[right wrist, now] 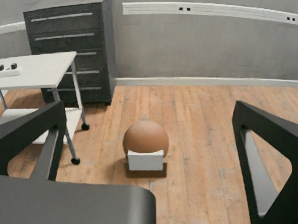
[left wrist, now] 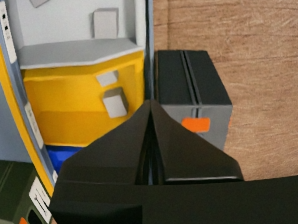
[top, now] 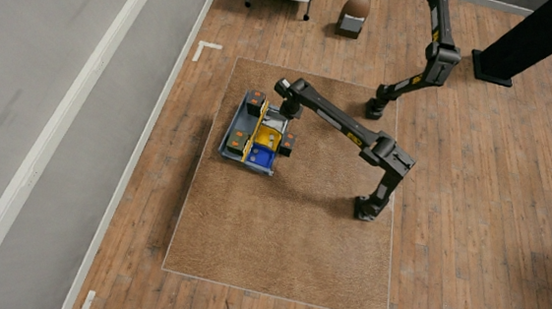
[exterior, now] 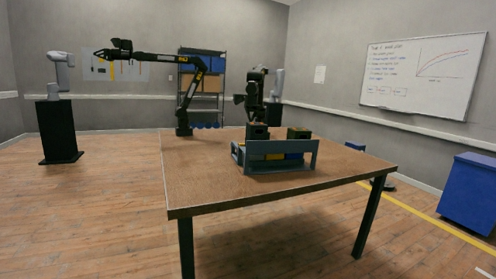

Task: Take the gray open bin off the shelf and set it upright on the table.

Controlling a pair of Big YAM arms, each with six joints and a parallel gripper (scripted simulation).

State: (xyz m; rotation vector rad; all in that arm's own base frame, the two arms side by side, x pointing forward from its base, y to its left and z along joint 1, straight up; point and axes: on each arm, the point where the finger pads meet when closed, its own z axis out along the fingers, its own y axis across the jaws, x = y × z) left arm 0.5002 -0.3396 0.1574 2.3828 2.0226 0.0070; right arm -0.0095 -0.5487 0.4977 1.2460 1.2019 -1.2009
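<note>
Now: the gray open bin 9 cm ahead of my left hand, 4 cm to the right of it and 16 cm below it. From my left hand the other things lie so: blue-gray shelf 13 cm ahead, 7 cm to the left, 13 cm below; yellow bin 11 cm ahead, 7 cm to the left, 16 cm below; blue bin 12 cm ahead, 19 cm to the left, 16 cm below.
</note>
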